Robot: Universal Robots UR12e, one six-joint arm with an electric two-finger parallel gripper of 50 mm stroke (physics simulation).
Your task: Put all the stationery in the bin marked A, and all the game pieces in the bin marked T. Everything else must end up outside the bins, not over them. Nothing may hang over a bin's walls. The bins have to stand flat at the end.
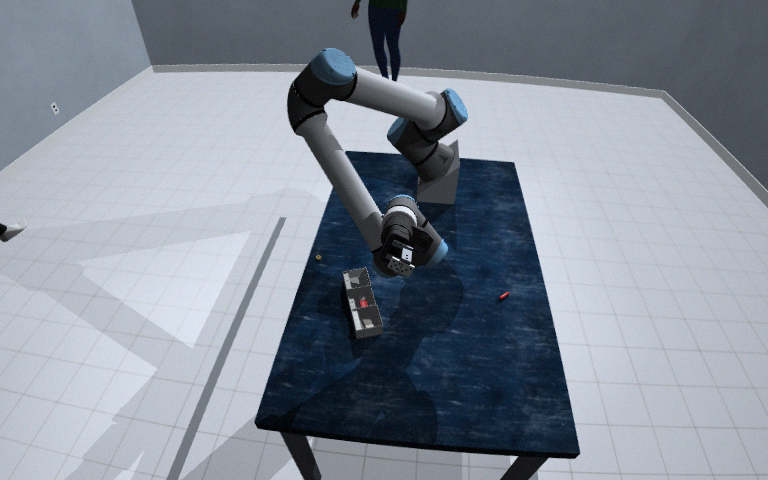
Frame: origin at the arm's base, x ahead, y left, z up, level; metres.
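Seen in the pictures: gripper, fingertip midpoint: (402,267); arm's base at its link origin: (437,165).
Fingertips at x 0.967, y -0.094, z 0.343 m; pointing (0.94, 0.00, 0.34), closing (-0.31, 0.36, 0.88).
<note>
Pixels of each thing's top centre, then the offset from my fingertips to it. Level surfaces: height alone.
- small red thing at its top centre: (363,303) 0.239 m back, 0.131 m right, 0.435 m down
- small red elongated thing at its top centre: (504,294) 0.337 m back, 0.344 m left, 0.445 m down
- tiny yellowish round thing at its top centre: (318,256) 0.443 m back, 0.333 m right, 0.447 m down
- dark blue table at its surface level: 0.456 m down
A row of three joined grey open-topped bins (369,333) stands on the left half of the table; no letters can be read on it. A small red thing (363,303) lies inside the middle bin. A small red elongated thing (504,296) lies on the right side of the table. A tiny yellowish round thing (318,257) lies near the left edge. My gripper (401,267) is above the table, to the right of the bins' back end and not over them. It is shut on a small thing whose kind I cannot make out.
The dark blue table (481,384) carries the robot's base mount (437,191) at its back. The arm (345,175) arches over the table's back left part. A person (386,33) stands on the floor behind the table.
</note>
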